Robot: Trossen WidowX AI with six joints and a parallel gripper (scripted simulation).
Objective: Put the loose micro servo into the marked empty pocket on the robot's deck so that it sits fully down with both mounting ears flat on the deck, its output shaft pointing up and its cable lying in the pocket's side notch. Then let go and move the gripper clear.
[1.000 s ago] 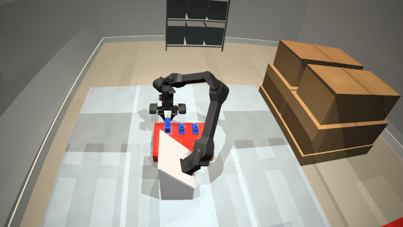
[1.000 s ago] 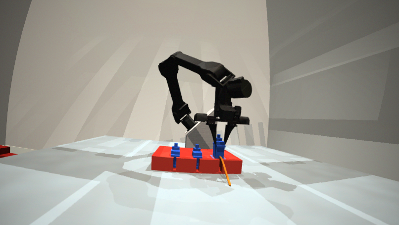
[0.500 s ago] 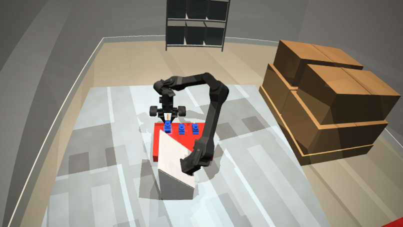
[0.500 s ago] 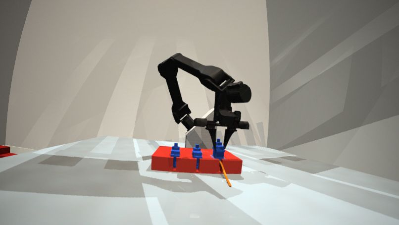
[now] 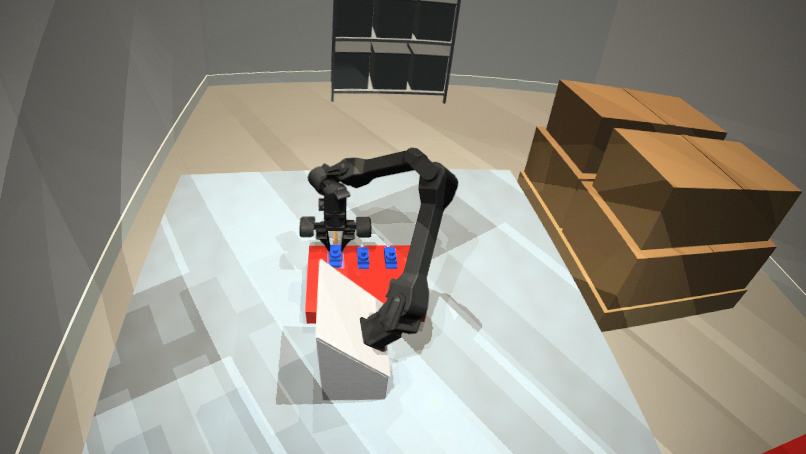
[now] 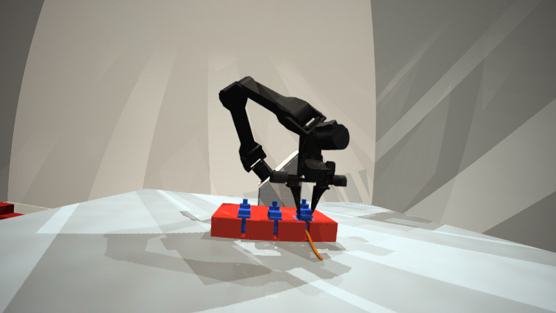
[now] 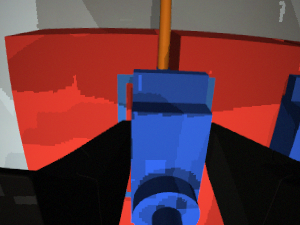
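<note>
The red deck lies 13 cm behind my gripper tip, 6 cm to the right of it and 4 cm below it.
</note>
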